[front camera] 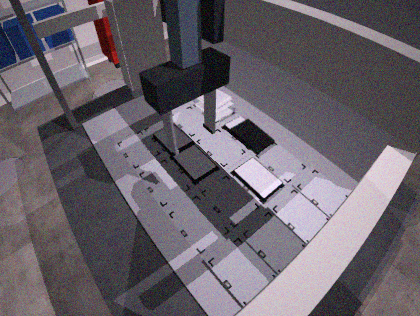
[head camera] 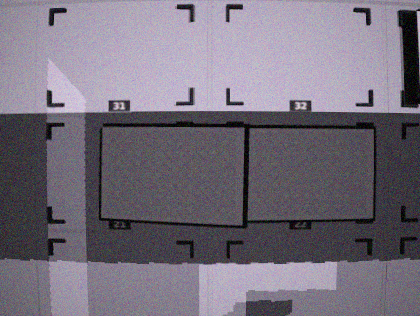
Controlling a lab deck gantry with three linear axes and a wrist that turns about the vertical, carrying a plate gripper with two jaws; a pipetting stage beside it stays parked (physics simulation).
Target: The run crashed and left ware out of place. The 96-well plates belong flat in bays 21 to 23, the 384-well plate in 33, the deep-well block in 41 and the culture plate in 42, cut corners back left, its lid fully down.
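Places are measured from the robot's base along level axes (x ahead, y left, z up), in centimetres.
Pixels of known places: gripper, between the fingertips: (front camera: 191, 139); robot's base, origin of its link: (front camera: 118, 143).
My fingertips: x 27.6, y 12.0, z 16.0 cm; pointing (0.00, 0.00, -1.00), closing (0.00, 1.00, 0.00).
Note:
Ahead of a thing's pixels: the offset from my fingertips to its top centre. "spot": to the spot under its first point.
My gripper (front camera: 192, 140) has its jaws wide apart with nothing between them; it hangs above the two middle-row plates. One dark-edged plate @(dx -4.8, dy +3.0, dz -14.6 cm) (front camera: 196, 161) (head camera: 310, 172) lies in bay 22. The other plate @(dx -16.2, dy +3.0, dz -13.2 cm) (front camera: 183, 139) (head camera: 172, 172) is shifted right out of bay 21; its right end appears raised on the bay 22 plate's left end, slightly turned. A white-topped, black-skirted plate @(dx +11.6, dy +13.7, dz -14.6 cm) (front camera: 257, 176) is at bay 33; its dark edge shows at the right of the head view. At bay 42, a black piece @(dx -1.2, dy +24.4, dz -13.8 cm) (front camera: 252, 135) leaves a white strip showing. White stacked ware @(dx -22.9, dy +24.6, dz -10.4 cm) (front camera: 220, 102) sits at bay 41, partly behind a jaw.
Labels for bay 31 @(spot: dx -21.2, dy +9.1, dz -16.0 cm) (head camera: 119, 105) and bay 32 @(spot: dx -4.8, dy +9.1, dz -16.0 cm) (head camera: 300, 105) show behind the two plates. The pale frame beam (front camera: 345, 235) crosses the front right. A frame post (front camera: 47, 80) stands at the left. A hard shadow covers the middle row.

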